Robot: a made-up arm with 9 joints. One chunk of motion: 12 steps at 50 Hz.
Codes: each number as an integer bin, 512 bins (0 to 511) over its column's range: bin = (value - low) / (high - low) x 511, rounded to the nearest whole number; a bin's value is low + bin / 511 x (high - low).
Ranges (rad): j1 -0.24..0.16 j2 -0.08..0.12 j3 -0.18..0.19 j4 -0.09..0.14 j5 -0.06..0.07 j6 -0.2..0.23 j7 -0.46..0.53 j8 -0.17..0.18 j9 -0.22..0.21
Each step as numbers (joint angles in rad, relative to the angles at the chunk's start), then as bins.
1 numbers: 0.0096 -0.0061 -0.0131 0.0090 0.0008 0.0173 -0.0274 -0.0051 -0.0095
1 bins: 319 189 231 220 239 258 223 241 250
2 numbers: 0.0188 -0.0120 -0.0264 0.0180 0.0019 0.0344 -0.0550 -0.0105 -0.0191
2 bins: 331 174 212 240 243 279 209 233 239
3 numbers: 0.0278 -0.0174 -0.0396 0.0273 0.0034 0.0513 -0.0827 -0.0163 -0.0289
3 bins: 342 160 194 261 249 299 195 224 227
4 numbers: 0.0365 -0.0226 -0.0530 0.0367 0.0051 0.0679 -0.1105 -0.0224 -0.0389
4 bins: 353 147 175 281 256 318 180 215 215
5 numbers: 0.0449 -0.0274 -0.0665 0.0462 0.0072 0.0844 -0.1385 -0.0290 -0.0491
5 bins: 364 134 157 303 264 338 166 206 203
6 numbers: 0.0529 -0.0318 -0.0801 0.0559 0.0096 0.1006 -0.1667 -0.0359 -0.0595
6 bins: 374 123 138 324 274 357 151 196 191
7 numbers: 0.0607 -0.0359 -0.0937 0.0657 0.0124 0.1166 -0.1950 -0.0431 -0.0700
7 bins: 384 113 119 346 285 376 137 185 178
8 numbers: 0.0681 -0.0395 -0.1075 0.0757 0.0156 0.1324 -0.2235 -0.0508 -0.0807
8 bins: 394 103 100 368 297 395 122 174 166
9 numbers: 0.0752 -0.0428 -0.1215 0.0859 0.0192 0.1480 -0.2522 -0.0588 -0.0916
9 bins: 403 95 81 391 311 414 107 162 153
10 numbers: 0.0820 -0.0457 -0.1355 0.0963 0.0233 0.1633 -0.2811 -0.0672 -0.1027
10 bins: 411 88 61 414 327 432 92 150 139
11 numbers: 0.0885 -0.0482 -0.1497 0.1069 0.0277 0.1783 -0.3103 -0.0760 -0.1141
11 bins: 420 81 42 437 345 450 77 137 126
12 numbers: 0.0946 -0.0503 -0.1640 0.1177 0.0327 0.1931 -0.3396 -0.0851 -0.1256
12 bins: 427 76 22 461 364 467 62 124 112
